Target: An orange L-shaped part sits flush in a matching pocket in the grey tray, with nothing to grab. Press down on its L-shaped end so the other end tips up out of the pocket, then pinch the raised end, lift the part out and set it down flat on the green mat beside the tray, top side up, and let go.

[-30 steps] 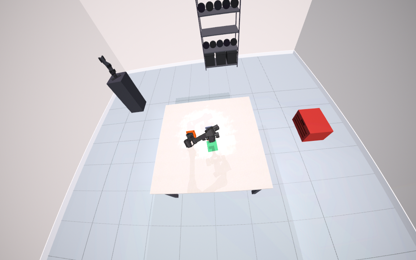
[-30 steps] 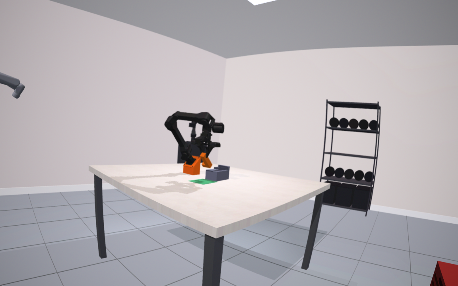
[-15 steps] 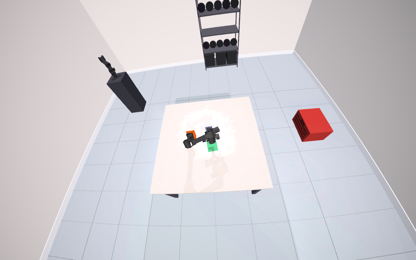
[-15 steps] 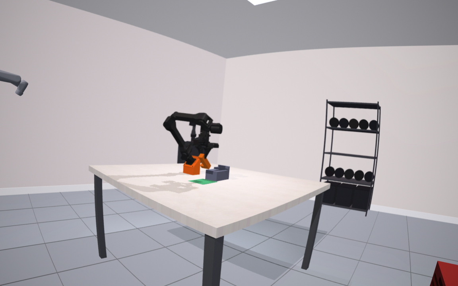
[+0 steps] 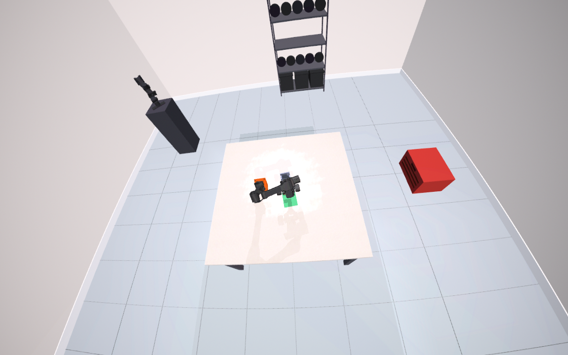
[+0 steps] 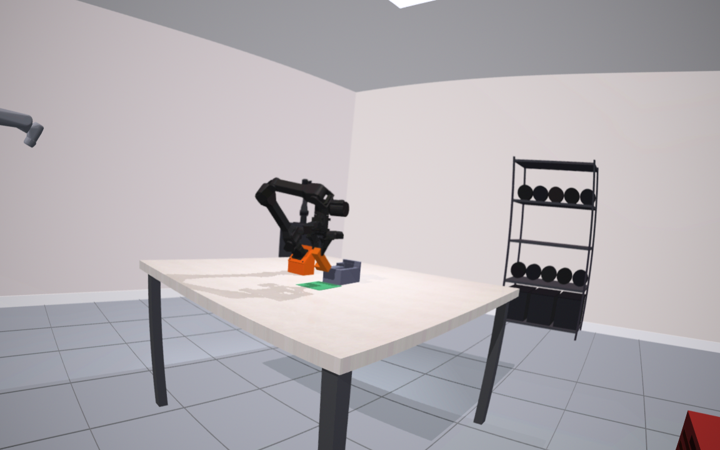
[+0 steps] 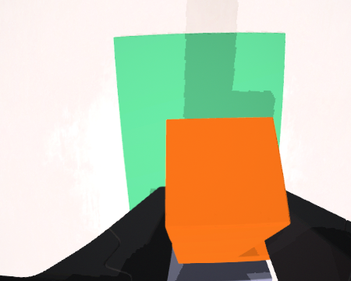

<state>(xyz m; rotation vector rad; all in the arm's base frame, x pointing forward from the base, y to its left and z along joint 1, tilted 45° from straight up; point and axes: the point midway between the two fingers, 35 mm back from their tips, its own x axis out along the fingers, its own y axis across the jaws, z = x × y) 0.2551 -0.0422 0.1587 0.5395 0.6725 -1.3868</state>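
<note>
My gripper tip is 140 mm above the green mat and 20 mm to the right of it. Round my gripper tip: orange L-shaped part (30 mm to the left, 30 mm below, 20 mm behind).
</note>
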